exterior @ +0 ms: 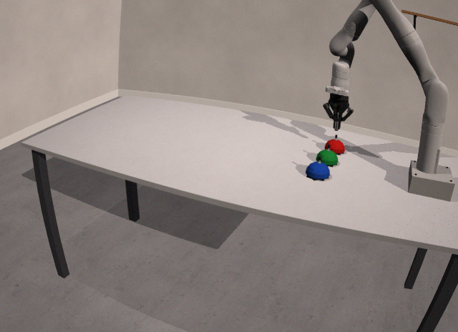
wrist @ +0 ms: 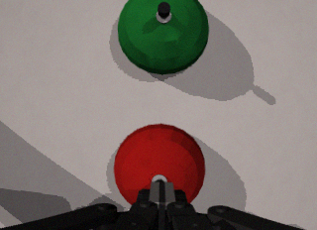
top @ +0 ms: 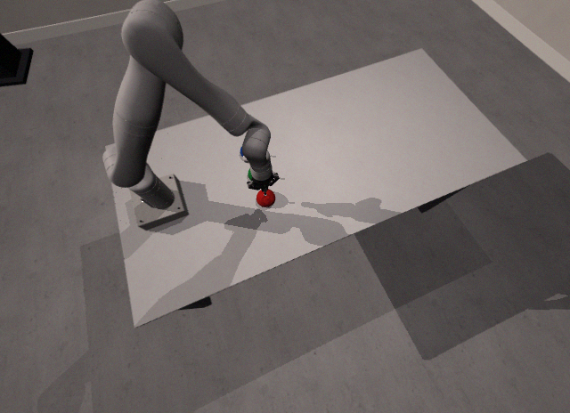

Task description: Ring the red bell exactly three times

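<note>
Right now my hand is 6 cm above the red bell. Round my hand: blue bell (4 cm behind, 25 cm to the left, 6 cm below); then green bell (2 cm behind, 13 cm to the left, 6 cm below).
</note>
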